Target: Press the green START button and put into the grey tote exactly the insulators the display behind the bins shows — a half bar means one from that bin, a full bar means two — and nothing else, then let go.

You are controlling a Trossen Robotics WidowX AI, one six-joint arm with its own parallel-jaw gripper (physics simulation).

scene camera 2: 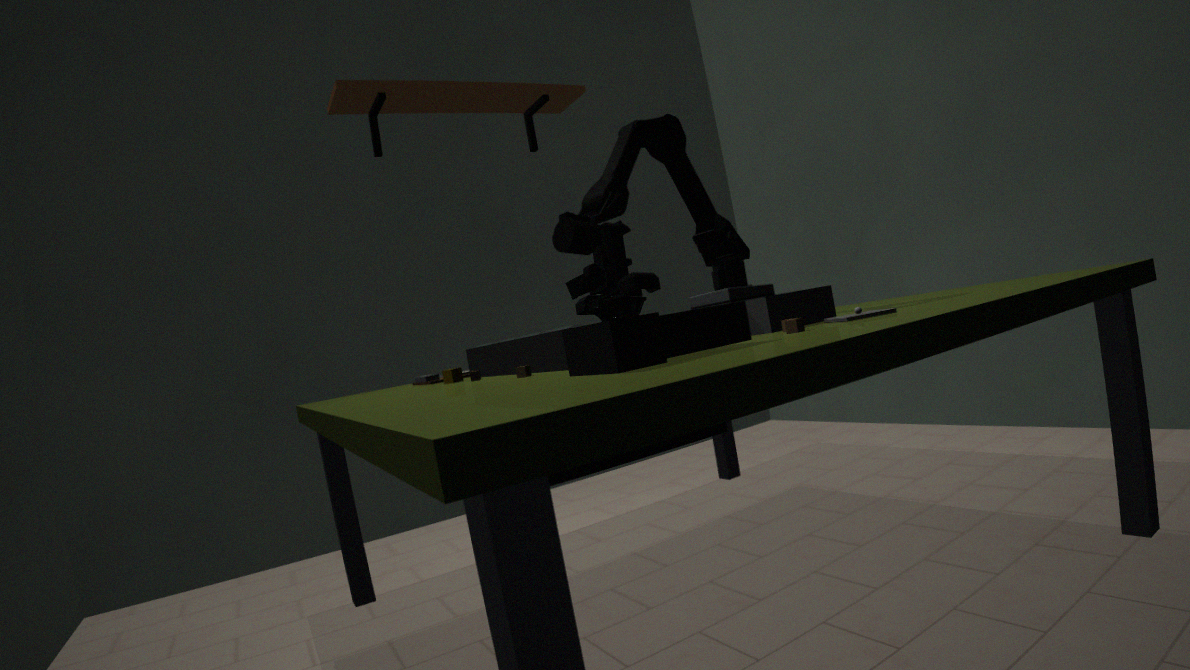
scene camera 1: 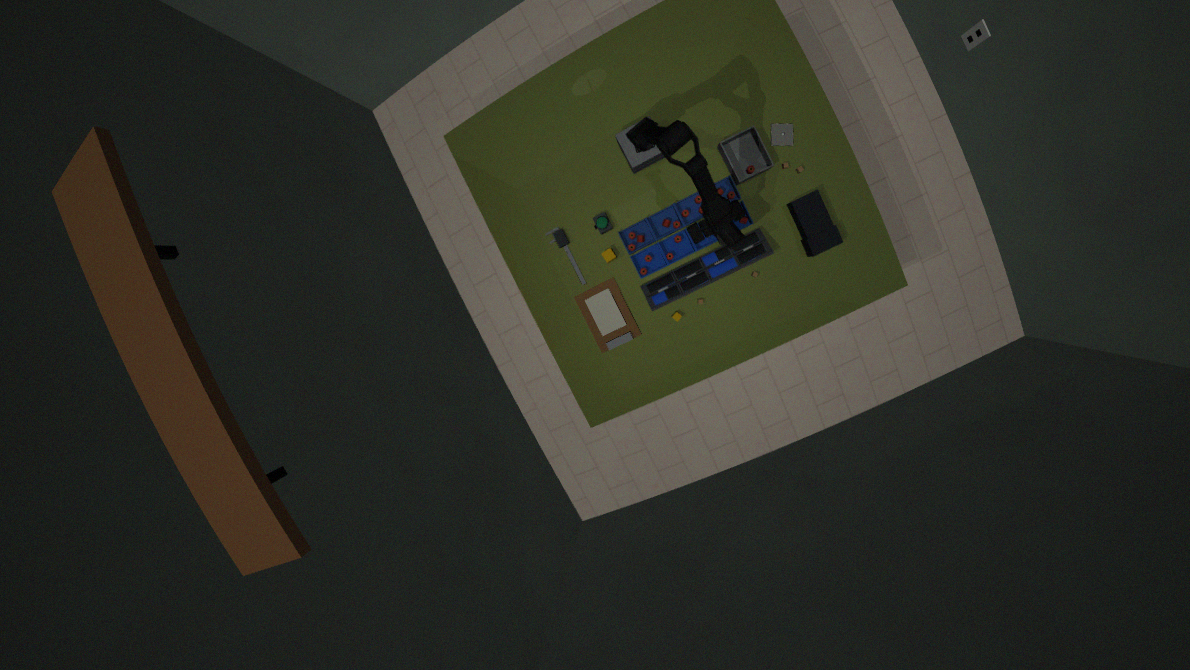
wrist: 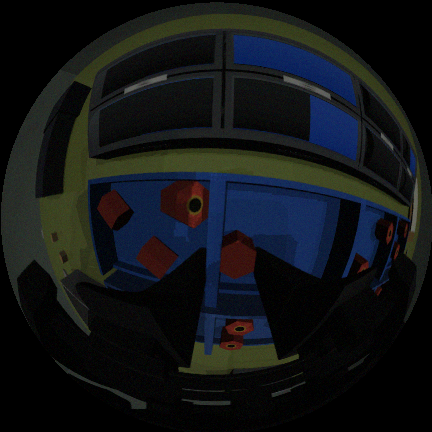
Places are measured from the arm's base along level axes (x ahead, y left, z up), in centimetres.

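Pixels of known places: gripper, fingertip midpoint: (wrist: 229, 253); arm's base, origin of the base link: (scene camera 2: 732, 290) (scene camera 1: 643, 140).
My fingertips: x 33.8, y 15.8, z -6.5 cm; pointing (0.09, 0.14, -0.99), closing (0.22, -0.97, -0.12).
For each thing: its top centre in the pictures, then the offset to it from my fingertips. "spot": a spot on its surface instead.
- blue divider, surface spot: (wrist: 216, 225) spot: dx +2.1, dy +1.2, dz +1.5 cm
- grey tote, middle of its top: (scene camera 2: 769, 296) (scene camera 1: 746, 153) dx -20.0, dy +16.2, dz +3.5 cm
- green START button, middle of its top: (scene camera 1: 601, 222) dx -12.8, dy -37.6, dz +2.2 cm
- black box, middle of its top: (scene camera 2: 655, 313) (wrist: 43, 140) (scene camera 1: 817, 222) dx +8.5, dy +32.6, dz +3.7 cm
- wooden-framed board, middle of its top: (scene camera 1: 607, 316) dx +19.8, dy -45.9, dz -0.1 cm
- long-handled tool, surface spot: (scene camera 1: 574, 264) spot: dx -1.9, dy -52.2, dz -1.6 cm
- grey plate, middle of its top: (scene camera 1: 783, 133) dx -24.0, dy +31.3, dz -0.3 cm
Blue bins (scene camera 1: 657, 264) (wrist: 280, 210) hold red hexagonal insulators. My gripper (scene camera 2: 612, 317) (wrist: 229, 253) is lowered into the bins, its fingers drawn in around one red insulator (wrist: 238, 256). The right finger touches it; a blue divider (wrist: 216, 225) shows between it and the left finger. The left neighbouring compartment holds three insulators. The display (scene camera 1: 722, 265) (wrist: 222, 102) stands behind; in the wrist view one upper bar is full blue and the bar below it half blue. The grey tote (scene camera 1: 722, 155) holds a red insulator (scene camera 1: 750, 168). The green START button (scene camera 1: 602, 223) is left of the bins.
A black box (scene camera 1: 814, 223) (wrist: 57, 145) stands beyond the display's end. A wooden-framed board (scene camera 1: 586, 319), a long-handled tool (scene camera 1: 574, 264), yellow cubes (scene camera 1: 608, 254) (scene camera 1: 677, 316), a grey plate (scene camera 1: 781, 134) and small tan blocks lie around. A shelf (scene camera 2: 458, 95) is on the wall.
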